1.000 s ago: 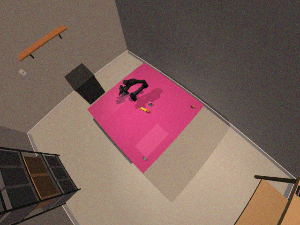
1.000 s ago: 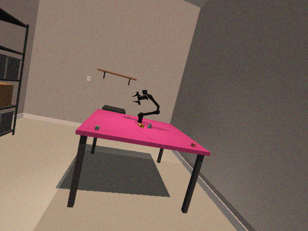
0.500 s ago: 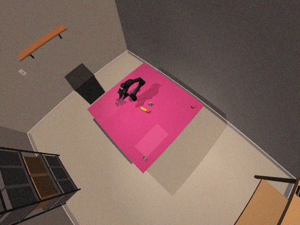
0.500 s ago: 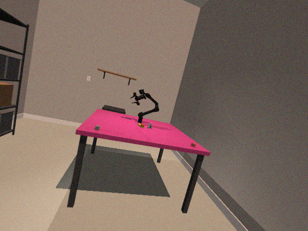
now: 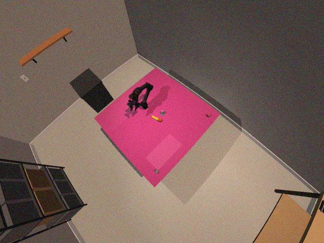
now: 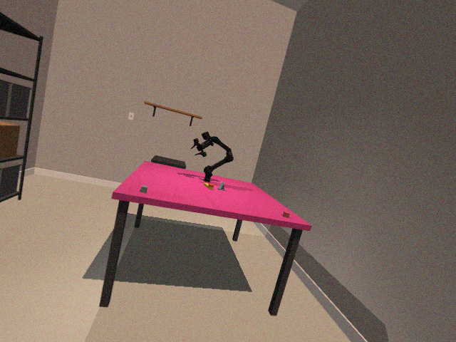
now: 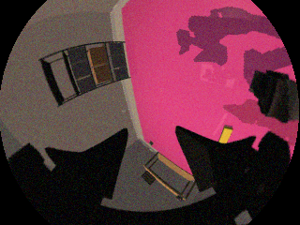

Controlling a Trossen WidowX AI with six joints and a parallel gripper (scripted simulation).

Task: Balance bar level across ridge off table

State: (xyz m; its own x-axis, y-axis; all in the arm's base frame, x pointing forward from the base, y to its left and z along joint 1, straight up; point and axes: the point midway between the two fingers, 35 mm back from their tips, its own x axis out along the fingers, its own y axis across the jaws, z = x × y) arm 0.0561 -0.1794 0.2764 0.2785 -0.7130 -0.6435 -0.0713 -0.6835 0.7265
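Now: gripper tip 21 cm short of the bar, 19 cm to the right of it and 24 cm above it. Round my gripper tip: small orange block (67 cm ahead, 70 cm to the left, 24 cm below); small green block (67 cm ahead, 30 cm to the right, 24 cm below).
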